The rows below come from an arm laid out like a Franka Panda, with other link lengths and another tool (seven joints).
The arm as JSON. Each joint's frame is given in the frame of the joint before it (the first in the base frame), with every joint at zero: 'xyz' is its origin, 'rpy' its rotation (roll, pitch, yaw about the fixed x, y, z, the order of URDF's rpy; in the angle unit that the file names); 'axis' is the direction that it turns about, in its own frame. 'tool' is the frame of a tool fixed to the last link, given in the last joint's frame.
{
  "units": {
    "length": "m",
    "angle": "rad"
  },
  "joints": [
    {
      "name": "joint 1",
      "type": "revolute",
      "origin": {
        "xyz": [
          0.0,
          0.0,
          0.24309
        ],
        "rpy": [
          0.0,
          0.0,
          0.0
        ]
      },
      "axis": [
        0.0,
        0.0,
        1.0
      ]
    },
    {
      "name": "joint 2",
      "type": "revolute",
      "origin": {
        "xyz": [
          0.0,
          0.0,
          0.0
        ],
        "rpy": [
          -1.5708,
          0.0,
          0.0
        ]
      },
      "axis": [
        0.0,
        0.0,
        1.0
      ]
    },
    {
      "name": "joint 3",
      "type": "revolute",
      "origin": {
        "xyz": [
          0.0,
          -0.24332,
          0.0
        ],
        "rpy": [
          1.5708,
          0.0,
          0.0
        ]
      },
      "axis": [
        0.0,
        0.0,
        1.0
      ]
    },
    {
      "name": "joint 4",
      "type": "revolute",
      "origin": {
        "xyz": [
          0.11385,
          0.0,
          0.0
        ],
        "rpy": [
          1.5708,
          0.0,
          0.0
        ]
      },
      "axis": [
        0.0,
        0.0,
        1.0
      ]
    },
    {
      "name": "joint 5",
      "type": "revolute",
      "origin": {
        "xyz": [
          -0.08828,
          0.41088,
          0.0
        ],
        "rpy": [
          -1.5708,
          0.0,
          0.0
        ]
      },
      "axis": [
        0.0,
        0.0,
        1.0
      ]
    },
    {
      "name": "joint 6",
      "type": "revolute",
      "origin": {
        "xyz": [
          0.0,
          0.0,
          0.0
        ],
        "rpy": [
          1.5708,
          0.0,
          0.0
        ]
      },
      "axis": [
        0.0,
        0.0,
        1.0
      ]
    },
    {
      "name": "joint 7",
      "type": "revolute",
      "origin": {
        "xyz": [
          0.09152,
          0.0,
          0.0
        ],
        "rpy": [
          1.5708,
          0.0,
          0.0
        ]
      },
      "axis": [
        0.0,
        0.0,
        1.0
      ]
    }
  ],
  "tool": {
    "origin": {
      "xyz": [
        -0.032,
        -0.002,
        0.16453
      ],
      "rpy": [
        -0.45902,
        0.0,
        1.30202
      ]
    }
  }
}
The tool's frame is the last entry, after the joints.
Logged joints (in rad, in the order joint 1, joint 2, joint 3, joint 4, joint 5, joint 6, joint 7), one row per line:
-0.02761, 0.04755, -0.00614, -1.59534, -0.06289, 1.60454, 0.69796
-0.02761, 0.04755, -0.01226, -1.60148, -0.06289, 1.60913, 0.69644
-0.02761, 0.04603, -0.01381, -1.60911, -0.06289, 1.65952, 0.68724
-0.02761, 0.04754, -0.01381, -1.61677, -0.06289, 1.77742, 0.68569
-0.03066, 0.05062, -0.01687, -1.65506, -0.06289, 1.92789, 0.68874
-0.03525, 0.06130, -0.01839, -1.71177, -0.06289, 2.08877, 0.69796
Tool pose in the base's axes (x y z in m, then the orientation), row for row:
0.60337, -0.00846, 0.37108, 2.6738, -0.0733, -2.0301
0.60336, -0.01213, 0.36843, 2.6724, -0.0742, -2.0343
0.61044, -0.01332, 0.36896, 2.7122, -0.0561, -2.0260
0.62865, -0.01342, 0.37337, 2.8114, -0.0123, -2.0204
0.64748, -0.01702, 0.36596, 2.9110, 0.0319, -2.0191
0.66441, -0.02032, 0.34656, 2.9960, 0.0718, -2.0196
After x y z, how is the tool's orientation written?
As angles about the fixed x, y, z axes (roll, pitch, yaw), in radians.
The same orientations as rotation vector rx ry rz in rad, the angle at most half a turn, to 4 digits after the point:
1.4507, -2.3821, -0.5105
1.4448, -2.3845, -0.5124
1.4823, -2.4086, -0.4812
1.5546, -2.4819, -0.4037
1.6168, -2.5612, -0.3227
1.6640, -2.6330, -0.2518

